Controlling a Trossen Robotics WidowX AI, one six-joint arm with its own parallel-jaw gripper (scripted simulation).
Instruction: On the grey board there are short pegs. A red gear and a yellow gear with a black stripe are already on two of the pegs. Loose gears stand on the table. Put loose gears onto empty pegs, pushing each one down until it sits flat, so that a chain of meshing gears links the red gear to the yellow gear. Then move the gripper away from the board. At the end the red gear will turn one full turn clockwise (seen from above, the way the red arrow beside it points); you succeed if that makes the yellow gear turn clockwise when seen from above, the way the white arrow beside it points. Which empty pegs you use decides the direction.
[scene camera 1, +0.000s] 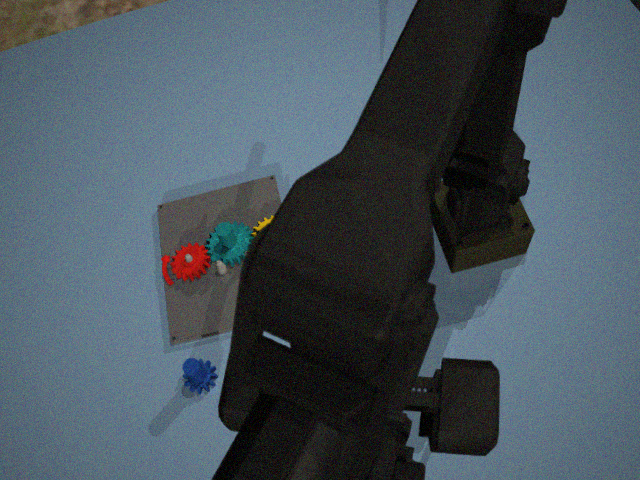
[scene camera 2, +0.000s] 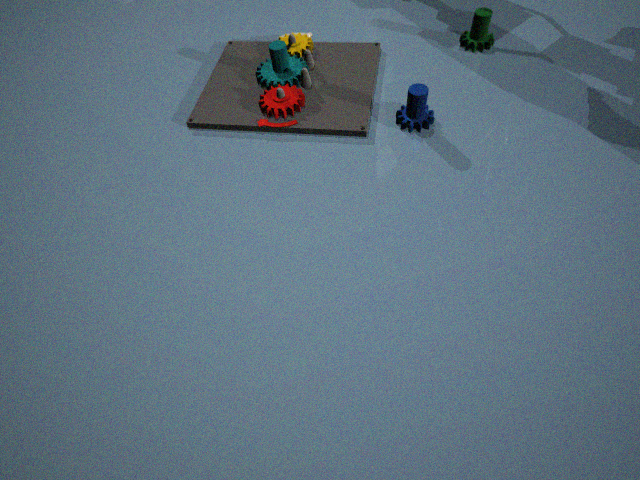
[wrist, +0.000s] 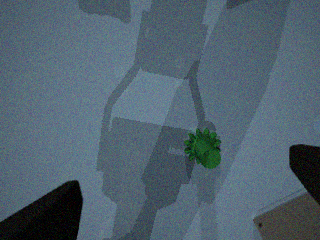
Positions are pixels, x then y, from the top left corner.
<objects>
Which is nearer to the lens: the teal gear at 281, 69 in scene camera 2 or the blue gear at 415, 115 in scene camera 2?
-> The blue gear.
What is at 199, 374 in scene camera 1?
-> A blue gear.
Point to the gripper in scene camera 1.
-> At 364, 425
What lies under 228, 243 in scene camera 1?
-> A teal gear.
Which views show the teal gear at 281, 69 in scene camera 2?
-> Scene camera 1 and scene camera 2 only.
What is the gripper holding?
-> Nothing.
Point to a green gear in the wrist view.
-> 202, 146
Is the gripper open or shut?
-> Open.
</objects>
